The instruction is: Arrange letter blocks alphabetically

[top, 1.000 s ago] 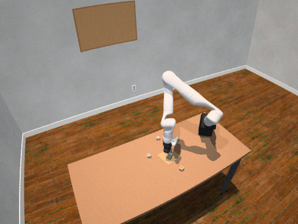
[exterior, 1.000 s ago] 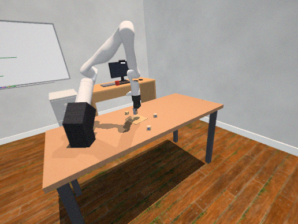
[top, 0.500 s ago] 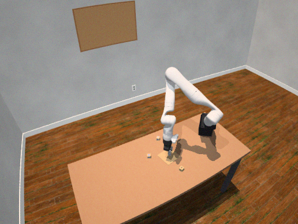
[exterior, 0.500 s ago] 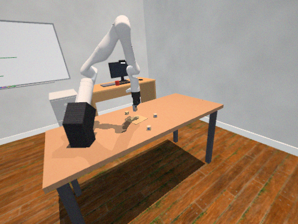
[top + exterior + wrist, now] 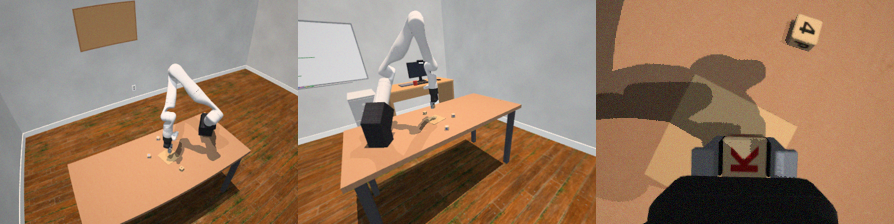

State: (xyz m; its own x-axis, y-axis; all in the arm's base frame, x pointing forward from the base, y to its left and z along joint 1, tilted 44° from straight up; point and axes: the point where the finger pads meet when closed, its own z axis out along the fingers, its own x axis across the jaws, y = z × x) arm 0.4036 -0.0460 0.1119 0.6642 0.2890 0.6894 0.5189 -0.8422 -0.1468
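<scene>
My hand is right at the block. The rest, counted from my hand: pale square mat 12 cm below, 3 cm to the right, 1 cm behind.
</scene>
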